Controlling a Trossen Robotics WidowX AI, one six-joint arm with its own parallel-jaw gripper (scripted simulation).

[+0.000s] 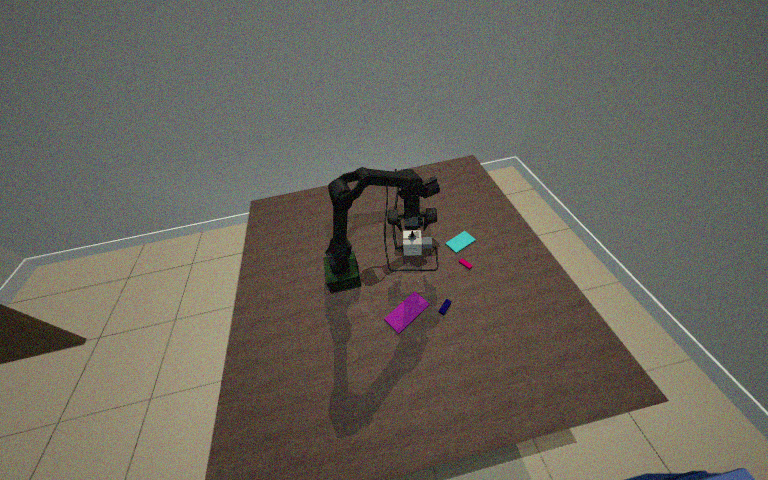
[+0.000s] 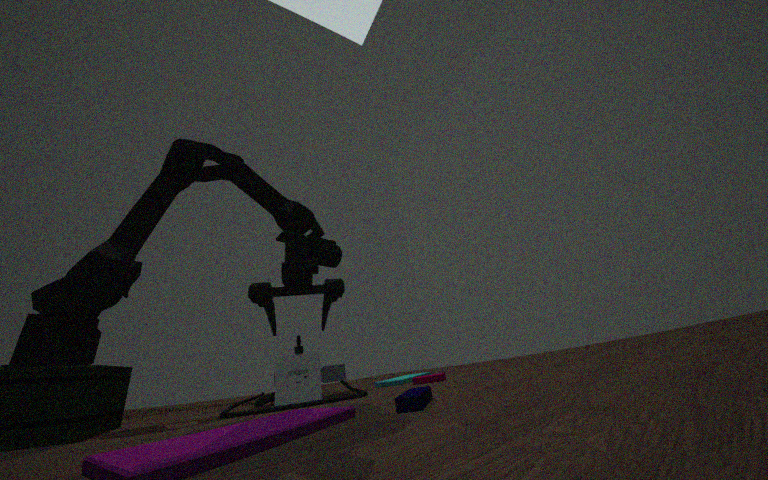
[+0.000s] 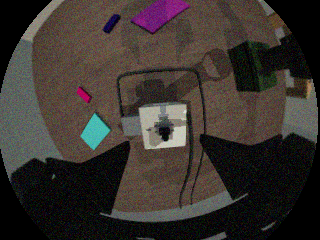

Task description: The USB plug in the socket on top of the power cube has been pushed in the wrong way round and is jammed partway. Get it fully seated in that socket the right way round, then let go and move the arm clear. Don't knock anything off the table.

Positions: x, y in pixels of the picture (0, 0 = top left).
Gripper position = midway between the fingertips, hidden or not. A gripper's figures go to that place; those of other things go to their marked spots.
My gripper [image 1: 412, 230]: 1.13 m from the lens. A magenta slab [image 1: 414, 305]: 1.06 m from the lens.
